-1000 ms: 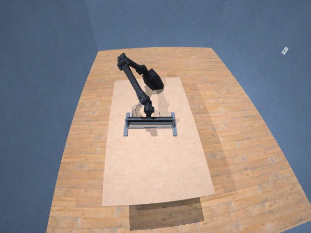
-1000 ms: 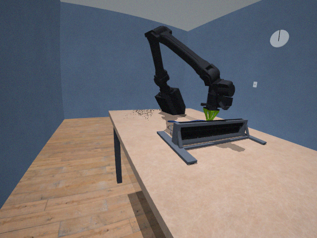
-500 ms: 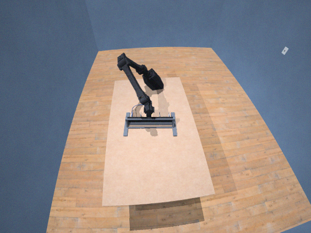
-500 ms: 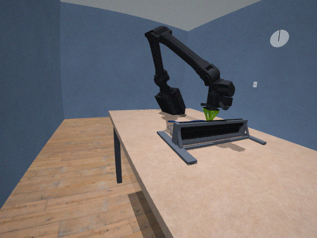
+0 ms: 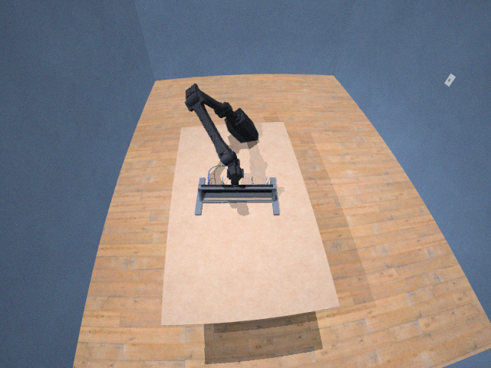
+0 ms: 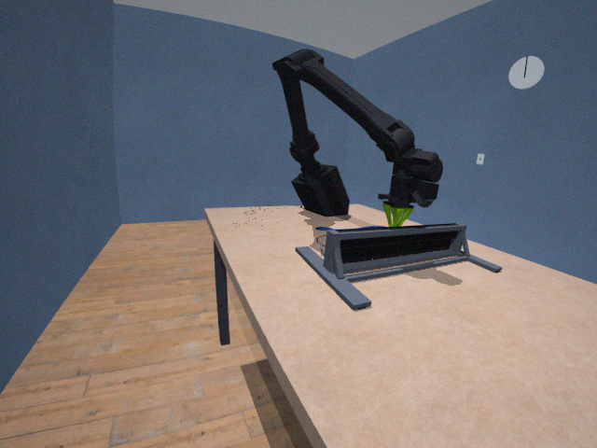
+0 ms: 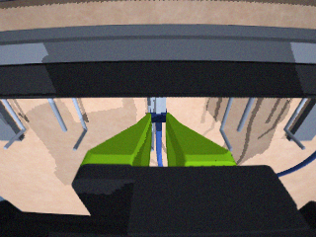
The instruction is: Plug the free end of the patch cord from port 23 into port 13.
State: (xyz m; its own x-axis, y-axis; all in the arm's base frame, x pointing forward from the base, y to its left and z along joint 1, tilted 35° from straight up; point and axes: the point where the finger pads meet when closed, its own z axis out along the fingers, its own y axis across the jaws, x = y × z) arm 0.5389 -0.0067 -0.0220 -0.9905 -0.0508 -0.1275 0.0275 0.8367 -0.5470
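My gripper is now 20 mm short of the plug.
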